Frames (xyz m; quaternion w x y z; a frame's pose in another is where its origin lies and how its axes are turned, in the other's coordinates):
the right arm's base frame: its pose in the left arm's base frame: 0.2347 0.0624 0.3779 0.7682 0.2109 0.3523 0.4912
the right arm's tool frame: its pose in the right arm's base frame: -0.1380 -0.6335 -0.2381 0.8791 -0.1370 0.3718 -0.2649
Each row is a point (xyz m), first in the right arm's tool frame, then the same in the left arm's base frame.
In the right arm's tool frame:
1: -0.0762 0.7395 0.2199
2: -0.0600 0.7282 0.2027
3: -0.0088 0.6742 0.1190
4: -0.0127 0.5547 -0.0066
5: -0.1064 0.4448 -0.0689
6: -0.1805 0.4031 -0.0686
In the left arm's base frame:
1: 0.0099 0.2886 0.0708
2: 0.0075 0.2735 0.0496
3: -0.0069 0.1934 -0.0273
4: -0.0059 0.0254 -0.0706
5: 0.0254 -0.1167 -0.0109
6: 0.0511 -0.1646 0.0545

